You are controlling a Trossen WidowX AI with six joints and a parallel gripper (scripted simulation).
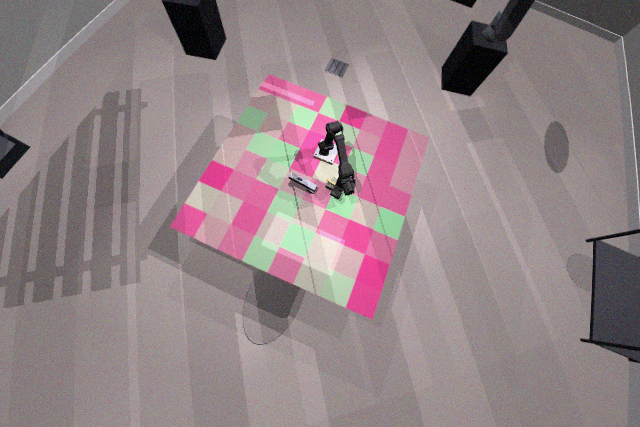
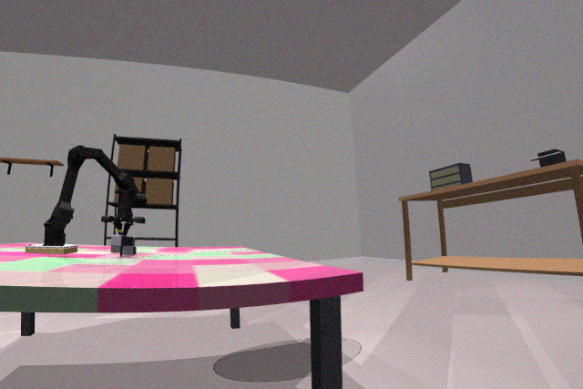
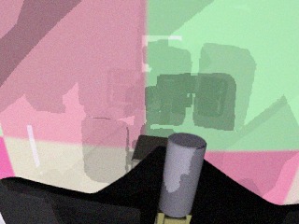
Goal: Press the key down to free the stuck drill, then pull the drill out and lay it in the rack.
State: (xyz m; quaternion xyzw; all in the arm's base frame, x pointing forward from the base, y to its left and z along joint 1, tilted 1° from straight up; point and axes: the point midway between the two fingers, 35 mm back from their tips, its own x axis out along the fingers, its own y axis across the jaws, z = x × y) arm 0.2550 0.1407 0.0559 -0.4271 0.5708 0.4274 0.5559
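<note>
The drill is 1 cm behind my gripper tip, 4 cm to the right of it and 3 cm above it. Round my gripper tip: grey fixture 1 cm ahead, 23 cm to the right, 1 cm below; rack 2 cm behind, 5 cm to the right, 3 cm below.
</note>
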